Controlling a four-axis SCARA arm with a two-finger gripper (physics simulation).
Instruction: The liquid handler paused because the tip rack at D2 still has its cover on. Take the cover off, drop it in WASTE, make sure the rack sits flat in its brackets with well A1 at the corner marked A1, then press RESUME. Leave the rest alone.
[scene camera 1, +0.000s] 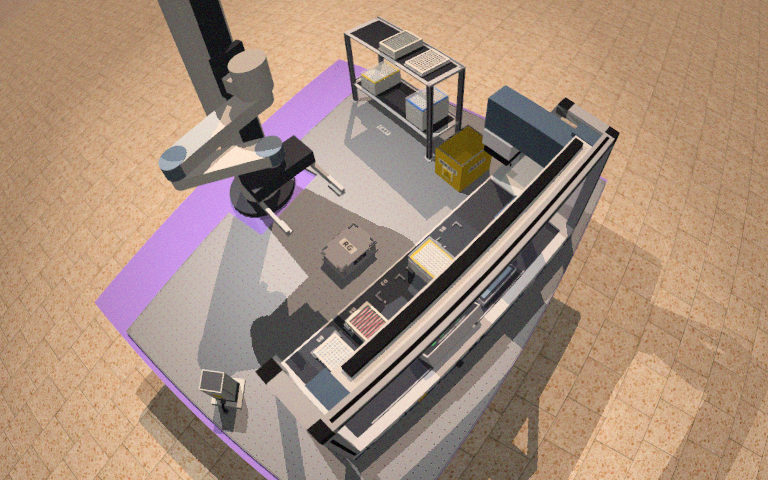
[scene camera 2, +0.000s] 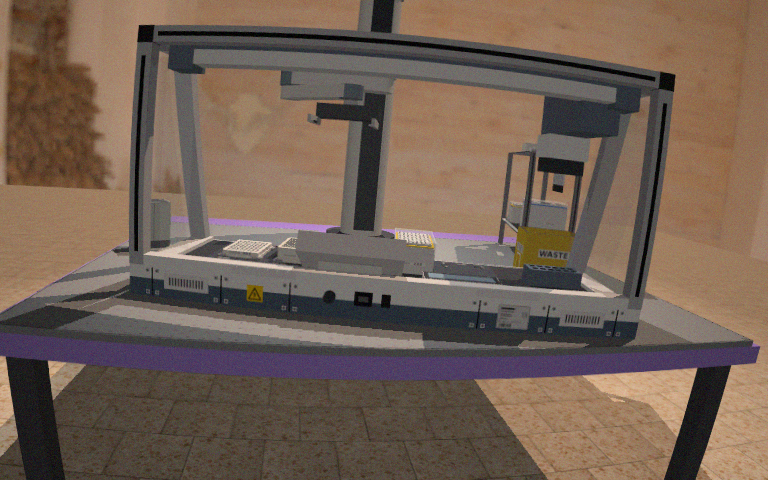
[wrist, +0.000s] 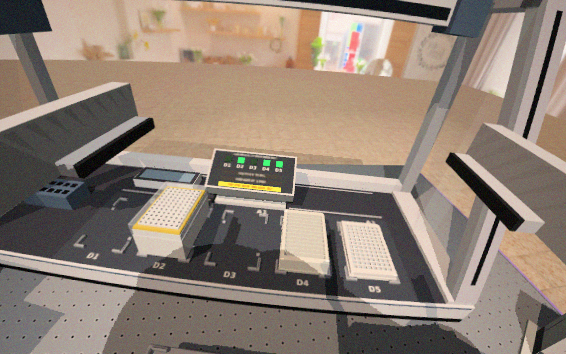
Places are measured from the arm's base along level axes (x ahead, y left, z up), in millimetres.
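Where they show: gripper, fingertip midpoint: (scene camera 1: 316, 212) (scene camera 2: 340, 119) (wrist: 301, 121).
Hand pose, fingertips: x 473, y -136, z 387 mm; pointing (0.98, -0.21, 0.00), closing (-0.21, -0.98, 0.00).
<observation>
Each offset is from my fingertips to the top centre of the thing. "pt": to the spot under its first point.
The tip rack (scene camera 1: 431, 259) (scene camera 2: 415, 240) (wrist: 160, 244) stands at D2, white with a yellow rim. A clear cover @(233 mm ahead, 165 mm left, 246 mm down) (wrist: 172, 207) is over its top. Its A1 corner and exact seating cannot be told. The yellow WASTE bin @(92 mm ahead, 578 mm left, 239 mm down) (scene camera 1: 461, 161) (scene camera 2: 543, 254) stands beside the deck's D1 end. The status panel @(pt 344 mm ahead, 22 mm left, 257 mm down) (wrist: 250, 172) shows green squares at D2, D4 and D5 and a yellow bar; its text is too blurred to read, and a RESUME button cannot be made out. My gripper (scene camera 1: 311, 209) (scene camera 2: 343, 121) (wrist: 301, 121) is open and empty, high up behind the deck, away from the rack.
A ribbed labware piece @(189 mm ahead, 79 mm right, 291 mm down) (scene camera 1: 367, 321) (wrist: 303, 245) stands at D4 and a white plate @(167 mm ahead, 201 mm right, 308 mm down) (scene camera 1: 334, 350) (wrist: 370, 250) at D5. A grey RG block @(32 mm back, 97 mm left, 319 mm down) (scene camera 1: 348, 247) lies behind the deck. The shelf @(pt 32 mm back, 554 mm left, 179 mm down) (scene camera 1: 429, 121) holds racks and plates. The pipetting head (scene camera 1: 526, 121) (scene camera 2: 580, 116) hangs at the D1 end.
</observation>
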